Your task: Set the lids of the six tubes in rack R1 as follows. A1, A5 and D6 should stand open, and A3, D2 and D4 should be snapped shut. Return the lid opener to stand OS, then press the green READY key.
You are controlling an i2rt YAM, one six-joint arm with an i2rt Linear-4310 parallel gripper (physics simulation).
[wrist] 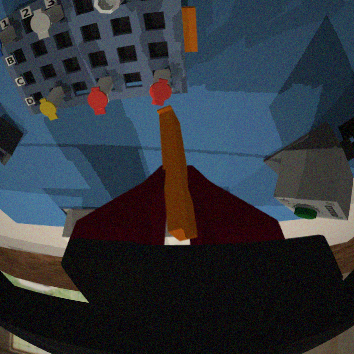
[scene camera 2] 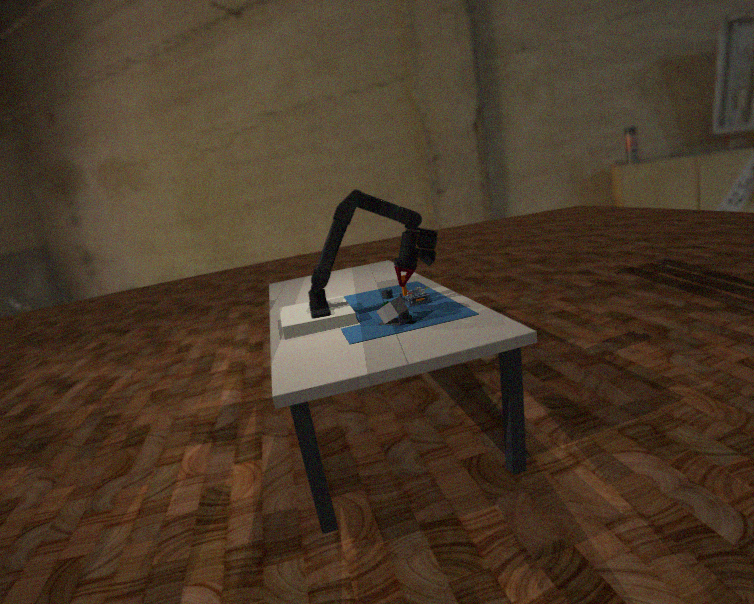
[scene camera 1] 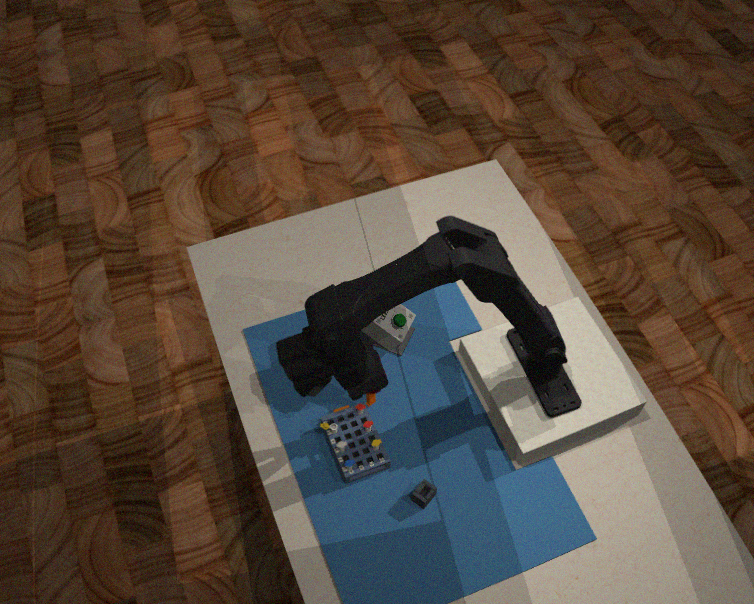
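Pixels of known places: gripper, between the fingertips: (wrist: pixel 176 174) (scene camera 2: pixel 401 286) (scene camera 1: pixel 375 388); arm's base, origin of its link: (scene camera 2: pixel 319 309) (scene camera 1: pixel 542 369).
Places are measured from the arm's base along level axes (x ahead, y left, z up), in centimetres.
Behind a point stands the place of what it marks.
Note:
My gripper (wrist: pixel 176 174) {x 32.0, y -4.3, z 3.8 cm} (scene camera 1: pixel 368 391) {x 32.0, y -4.3, z 3.8 cm} (scene camera 2: pixel 402 281) {x 32.0, y -4.3, z 3.8 cm} is shut on the orange lid opener (wrist: pixel 173 154) {x 33.7, y -4.2, z 3.8 cm} (scene camera 1: pixel 371 397) {x 33.0, y -3.6, z 2.3 cm}. The opener points down at the rack's near edge. Its tip stands just short of the red lid (wrist: pixel 160 92) {x 35.1, y -3.4, z 0.3 cm} at the D6 end of row D. The grey-blue rack R1 (wrist: pixel 140 36) {x 38.1, y -2.4, z -1.6 cm} (scene camera 1: pixel 372 460) {x 36.1, y 6.2, z -2.4 cm} lies on the blue mat (scene camera 1: pixel 471 479) {x 20.1, y 14.6, z -4.6 cm}. Another red lid (wrist: pixel 97 100) {x 35.0, y 0.4, z 0.4 cm} and a yellow lid (wrist: pixel 48 109) {x 34.7, y 4.2, z 0.3 cm} also stick out past the row D edge. A grey lid (wrist: pixel 40 22) {x 40.6, y 2.6, z 0.3 cm} shows in row A. I cannot tell which lids are snapped shut.
The grey key box (scene camera 1: pixel 385 337) {x 25.9, y -16.3, z 0.0 cm} (wrist: pixel 312 182) {x 26.7, y -17.0, z 1.0 cm} with the green READY key (scene camera 1: pixel 399 320) {x 22.7, y -17.6, z 2.5 cm} (wrist: pixel 305 212) {x 23.5, y -17.3, z 2.5 cm} stands to the right of the gripper. The small dark stand (scene camera 1: pixel 423 493) {x 29.3, y 14.5, z -4.0 cm} sits beyond the rack and is empty. The arm's base rests on a white block (scene camera 1: pixel 590 366) {x -9.0, y 2.7, z 0.3 cm}.

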